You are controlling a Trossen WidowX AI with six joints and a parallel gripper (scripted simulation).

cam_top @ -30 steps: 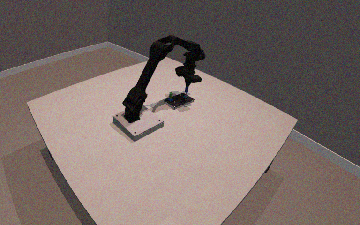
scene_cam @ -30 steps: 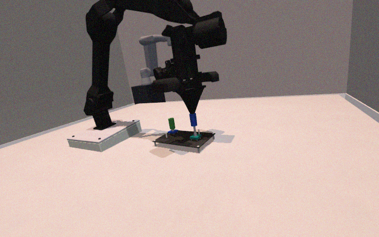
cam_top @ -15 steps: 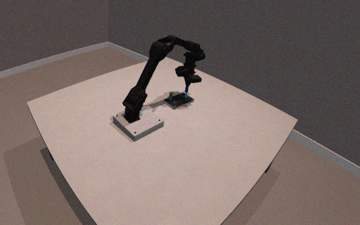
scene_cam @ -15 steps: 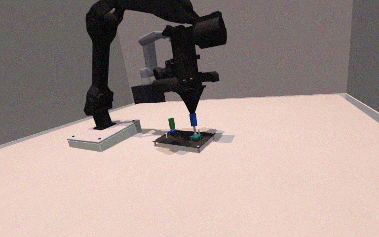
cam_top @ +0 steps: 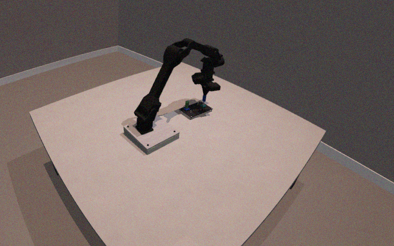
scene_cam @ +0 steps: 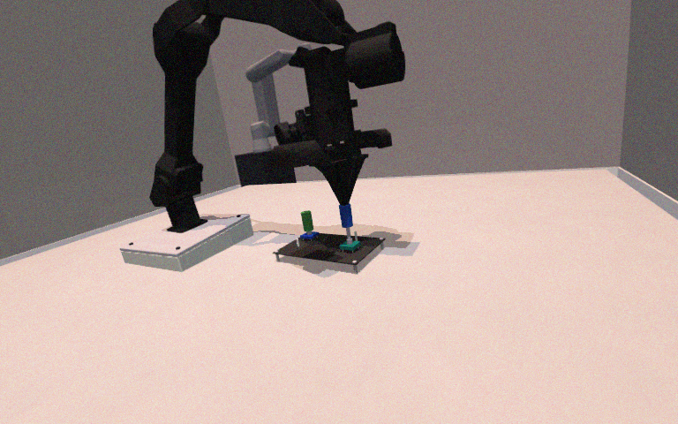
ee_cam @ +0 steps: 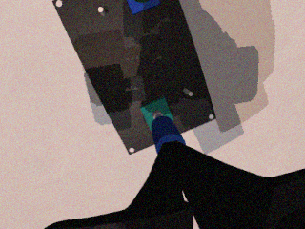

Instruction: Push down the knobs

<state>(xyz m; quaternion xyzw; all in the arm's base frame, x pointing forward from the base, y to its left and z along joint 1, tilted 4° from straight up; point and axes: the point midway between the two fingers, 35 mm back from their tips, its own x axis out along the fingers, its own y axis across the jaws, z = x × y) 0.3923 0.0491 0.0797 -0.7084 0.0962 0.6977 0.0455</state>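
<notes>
The green knob is 100 mm behind my gripper tip, 20 mm to the left of it and 40 mm below it. Also, from my gripper tip: blue knob (20 mm below).
</notes>
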